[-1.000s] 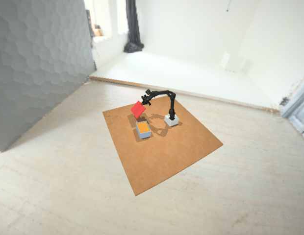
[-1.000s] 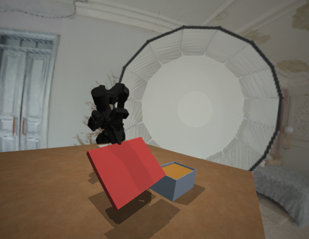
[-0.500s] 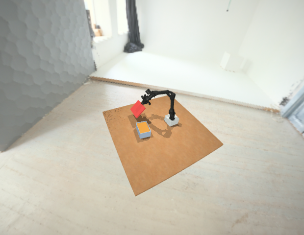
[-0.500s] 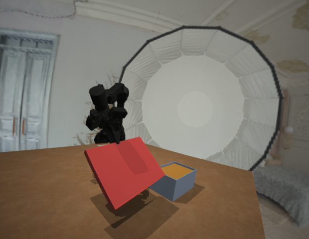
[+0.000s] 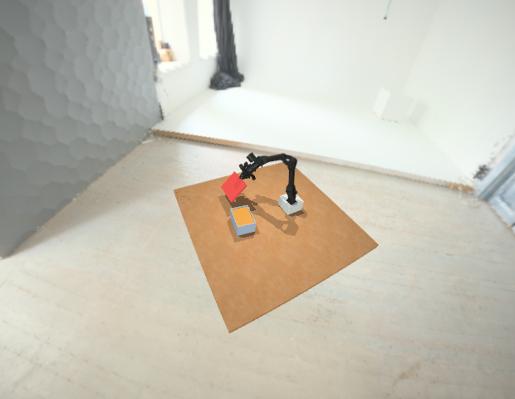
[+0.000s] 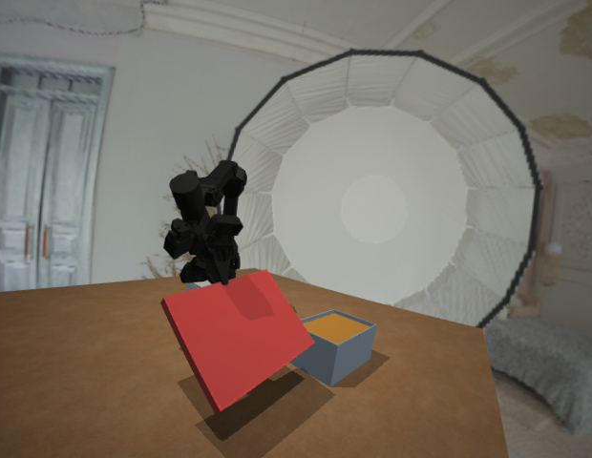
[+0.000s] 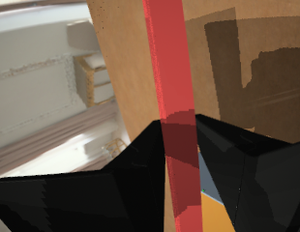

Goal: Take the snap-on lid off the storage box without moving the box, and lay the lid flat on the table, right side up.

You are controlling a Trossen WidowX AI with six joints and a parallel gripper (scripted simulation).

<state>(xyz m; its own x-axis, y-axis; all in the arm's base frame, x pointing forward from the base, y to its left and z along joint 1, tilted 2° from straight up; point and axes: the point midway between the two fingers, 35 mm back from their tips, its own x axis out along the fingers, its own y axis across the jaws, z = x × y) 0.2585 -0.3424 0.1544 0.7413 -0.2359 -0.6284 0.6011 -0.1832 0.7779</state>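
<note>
My gripper tip is now 6 cm short of the red lid and 5 cm above it. The rest, counted from my gripper tip: grey-blue storage box: 27 cm to the left, 16 cm below, 15 cm ahead.
</note>
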